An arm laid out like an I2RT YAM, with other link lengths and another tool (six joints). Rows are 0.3 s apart.
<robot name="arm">
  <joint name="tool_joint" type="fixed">
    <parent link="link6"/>
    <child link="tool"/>
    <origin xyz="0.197 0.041 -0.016" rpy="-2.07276 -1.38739 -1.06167"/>
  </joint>
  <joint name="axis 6" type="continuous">
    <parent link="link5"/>
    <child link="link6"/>
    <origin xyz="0.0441 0 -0.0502"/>
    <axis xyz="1 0 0"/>
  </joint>
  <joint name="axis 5" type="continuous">
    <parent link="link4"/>
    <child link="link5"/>
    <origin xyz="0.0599 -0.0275 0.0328"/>
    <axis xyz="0 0 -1"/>
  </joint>
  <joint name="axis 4" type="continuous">
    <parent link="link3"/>
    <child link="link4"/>
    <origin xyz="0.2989 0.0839 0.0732"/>
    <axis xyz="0 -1 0"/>
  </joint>
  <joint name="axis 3" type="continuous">
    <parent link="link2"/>
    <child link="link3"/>
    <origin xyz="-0.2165 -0.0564 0"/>
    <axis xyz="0 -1 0"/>
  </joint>
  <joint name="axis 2" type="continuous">
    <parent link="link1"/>
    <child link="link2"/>
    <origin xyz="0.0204 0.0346 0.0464"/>
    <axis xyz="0 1 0"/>
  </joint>
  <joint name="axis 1" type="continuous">
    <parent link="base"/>
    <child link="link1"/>
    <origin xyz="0 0 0.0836"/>
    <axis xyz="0 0 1"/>
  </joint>
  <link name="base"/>
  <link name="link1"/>
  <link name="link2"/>
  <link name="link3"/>
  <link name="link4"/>
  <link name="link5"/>
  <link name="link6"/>
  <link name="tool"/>
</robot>
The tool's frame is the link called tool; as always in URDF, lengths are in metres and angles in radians. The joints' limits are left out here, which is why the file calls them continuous.
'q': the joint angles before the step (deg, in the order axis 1, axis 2, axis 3, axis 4, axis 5, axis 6). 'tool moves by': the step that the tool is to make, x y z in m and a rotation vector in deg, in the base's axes. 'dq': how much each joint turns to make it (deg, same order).
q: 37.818 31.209 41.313 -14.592 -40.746 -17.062
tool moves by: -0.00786 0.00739 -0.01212 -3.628 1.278 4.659
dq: 0.088 6.562 4.219 -3.354 -4.269 -3.611
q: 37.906 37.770 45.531 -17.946 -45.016 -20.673
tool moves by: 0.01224 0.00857 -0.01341 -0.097 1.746 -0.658
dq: -0.030 2.832 -1.356 3.834 0.439 1.540
